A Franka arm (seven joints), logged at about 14 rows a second.
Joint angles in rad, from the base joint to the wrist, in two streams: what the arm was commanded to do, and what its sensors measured. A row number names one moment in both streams.
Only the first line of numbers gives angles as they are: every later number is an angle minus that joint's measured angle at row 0.
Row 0, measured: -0.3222 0.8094 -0.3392 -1.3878 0.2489 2.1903 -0.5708
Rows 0 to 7, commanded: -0.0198 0.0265 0.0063 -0.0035 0.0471 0.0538 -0.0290; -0.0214 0.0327 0.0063 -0.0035 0.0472 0.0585 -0.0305; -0.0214 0.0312 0.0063 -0.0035 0.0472 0.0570 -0.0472; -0.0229 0.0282 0.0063 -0.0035 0.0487 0.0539 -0.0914; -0.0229 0.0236 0.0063 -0.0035 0.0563 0.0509 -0.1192; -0.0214 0.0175 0.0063 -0.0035 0.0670 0.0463 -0.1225; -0.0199 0.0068 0.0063 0.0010 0.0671 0.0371 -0.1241; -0.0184 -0.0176 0.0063 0.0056 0.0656 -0.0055 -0.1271
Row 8, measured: -0.0124 0.0319 -0.0002 0.0066 0.0447 0.0467 -0.0921
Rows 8 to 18, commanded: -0.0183 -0.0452 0.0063 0.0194 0.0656 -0.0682 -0.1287; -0.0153 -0.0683 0.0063 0.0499 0.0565 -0.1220 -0.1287; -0.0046 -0.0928 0.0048 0.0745 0.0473 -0.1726 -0.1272; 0.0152 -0.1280 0.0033 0.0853 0.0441 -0.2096 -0.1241; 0.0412 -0.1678 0.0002 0.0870 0.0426 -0.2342 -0.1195; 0.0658 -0.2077 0.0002 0.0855 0.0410 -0.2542 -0.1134; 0.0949 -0.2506 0.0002 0.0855 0.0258 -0.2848 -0.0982; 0.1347 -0.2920 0.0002 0.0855 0.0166 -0.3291 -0.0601; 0.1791 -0.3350 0.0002 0.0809 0.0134 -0.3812 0.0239; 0.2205 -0.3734 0.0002 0.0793 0.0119 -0.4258 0.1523; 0.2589 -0.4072 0.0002 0.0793 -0.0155 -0.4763 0.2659
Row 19, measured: 0.1885 -0.3266 0.0059 0.1132 0.0272 -0.4064 0.0944
